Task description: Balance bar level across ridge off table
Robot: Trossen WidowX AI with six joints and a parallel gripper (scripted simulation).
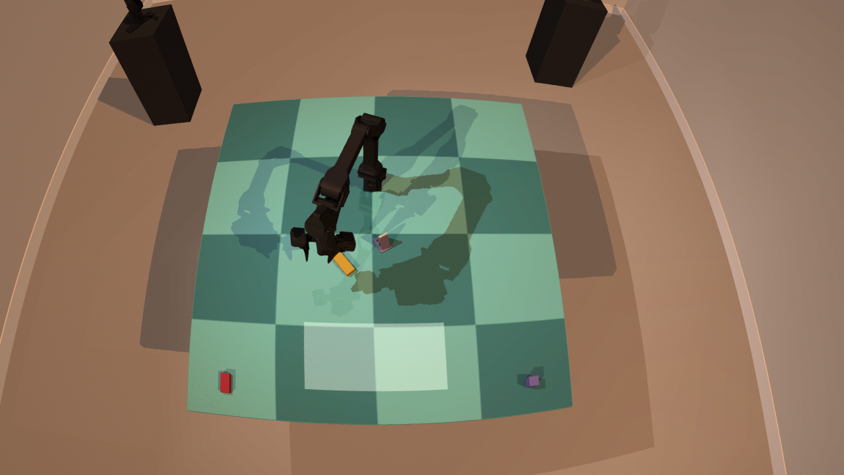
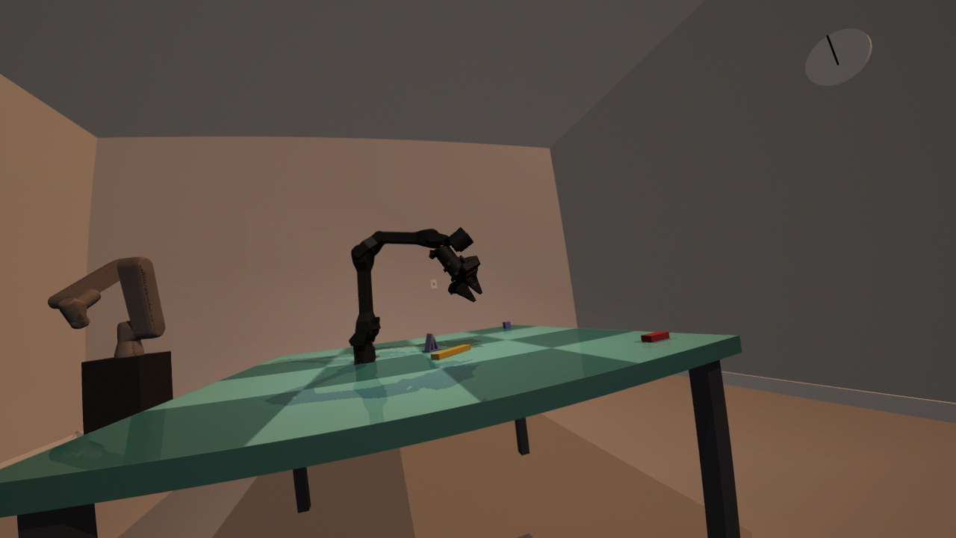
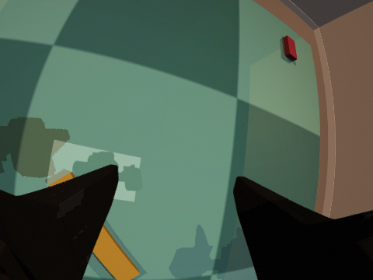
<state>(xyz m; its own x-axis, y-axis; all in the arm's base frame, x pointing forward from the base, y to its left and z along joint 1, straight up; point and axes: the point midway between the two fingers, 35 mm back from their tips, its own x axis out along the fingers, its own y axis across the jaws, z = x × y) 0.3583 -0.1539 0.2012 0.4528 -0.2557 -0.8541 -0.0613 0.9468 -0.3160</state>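
Now: gripper tip 16 cm above the orange bar, 10 cm past it and 4 cm to the right of it. Also, from my gripper tip: red block (37 cm ahead, 34 cm to the right, 16 cm below); then small purple cube (66 cm to the left, 37 cm ahead, 16 cm below).
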